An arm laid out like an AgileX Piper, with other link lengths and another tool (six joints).
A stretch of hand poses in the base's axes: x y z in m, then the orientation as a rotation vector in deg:
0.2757 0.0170 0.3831 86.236 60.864 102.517
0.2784 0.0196 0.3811 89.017 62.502 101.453
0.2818 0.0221 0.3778 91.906 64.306 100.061
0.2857 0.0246 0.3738 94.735 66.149 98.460
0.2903 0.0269 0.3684 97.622 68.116 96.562
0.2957 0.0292 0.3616 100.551 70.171 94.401
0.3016 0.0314 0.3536 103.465 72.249 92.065
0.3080 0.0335 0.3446 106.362 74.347 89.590
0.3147 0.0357 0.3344 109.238 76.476 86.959
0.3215 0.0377 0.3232 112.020 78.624 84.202
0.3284 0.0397 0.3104 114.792 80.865 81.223
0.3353 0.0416 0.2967 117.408 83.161 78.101
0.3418 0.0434 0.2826 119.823 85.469 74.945
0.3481 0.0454 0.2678 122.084 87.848 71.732
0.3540 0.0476 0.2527 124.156 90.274 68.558
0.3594 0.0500 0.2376 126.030 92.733 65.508
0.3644 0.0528 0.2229 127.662 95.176 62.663
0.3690 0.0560 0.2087 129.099 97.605 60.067
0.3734 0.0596 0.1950 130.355 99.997 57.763
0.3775 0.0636 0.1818 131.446 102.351 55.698
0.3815 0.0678 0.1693 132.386 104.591 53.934
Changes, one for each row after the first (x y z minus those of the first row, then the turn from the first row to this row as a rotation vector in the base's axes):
0.0027 0.0026 -0.0020 0.198 2.688 0.520
0.0061 0.0051 -0.0053 0.240 5.568 1.005
0.0100 0.0076 -0.0093 0.162 8.459 1.443
0.0146 0.0099 -0.0147 -0.047 11.496 1.851
0.0200 0.0122 -0.0215 -0.355 14.652 2.235
0.0259 0.0144 -0.0295 -0.714 17.852 2.603
0.0323 0.0165 -0.0385 -1.101 21.088 2.979
0.0390 0.0187 -0.0487 -1.526 24.367 3.364
0.0458 0.0207 -0.0599 -2.004 27.632 3.761
0.0527 0.0227 -0.0727 -2.556 30.993 4.187
0.0596 0.0246 -0.0864 -3.205 34.325 4.641
0.0661 0.0264 -0.1005 -3.911 37.555 5.139
0.0724 0.0284 -0.1153 -4.673 40.742 5.715
0.0783 0.0306 -0.1304 -5.456 43.825 6.389
0.0837 0.0330 -0.1455 -6.226 46.764 7.181
0.0887 0.0358 -0.1602 -6.970 49.487 8.070
0.0933 0.0390 -0.1744 -7.647 52.004 9.073
0.0977 0.0426 -0.1881 -8.235 54.298 10.180
0.1018 0.0466 -0.2013 -8.759 56.393 11.361
0.1058 0.0508 -0.2138 -9.182 58.252 12.574

